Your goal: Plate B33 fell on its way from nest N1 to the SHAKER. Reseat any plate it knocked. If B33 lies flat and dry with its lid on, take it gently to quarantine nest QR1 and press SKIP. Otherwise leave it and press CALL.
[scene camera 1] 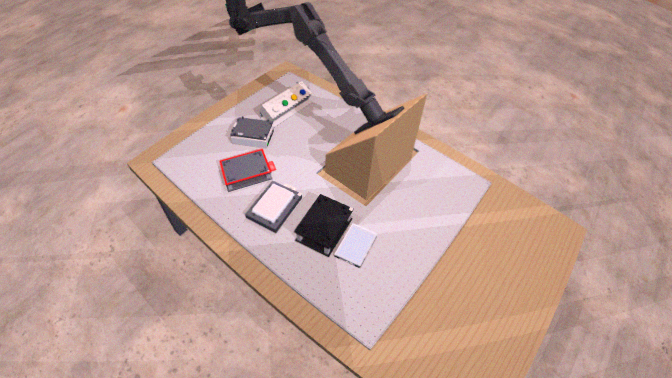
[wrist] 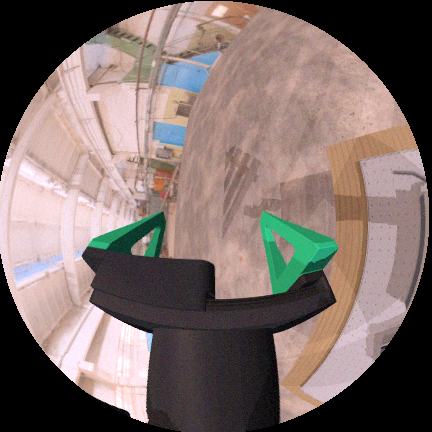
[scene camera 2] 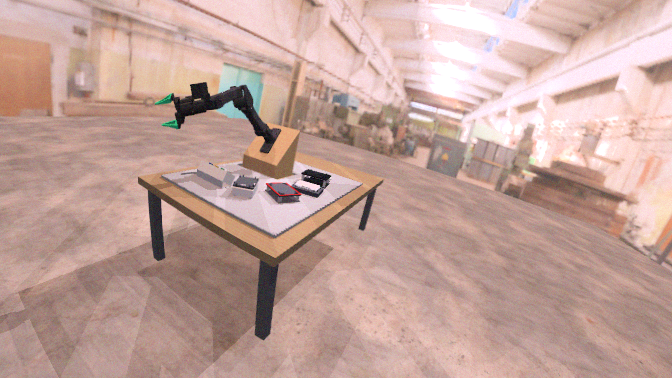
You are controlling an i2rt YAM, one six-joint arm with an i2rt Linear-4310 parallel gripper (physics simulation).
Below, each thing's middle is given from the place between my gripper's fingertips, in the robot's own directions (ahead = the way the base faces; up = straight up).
I see my gripper 900 mm to the right of the white plate lid (scene camera 1: 358, 240), 440 mm short of it and 320 mm above it.
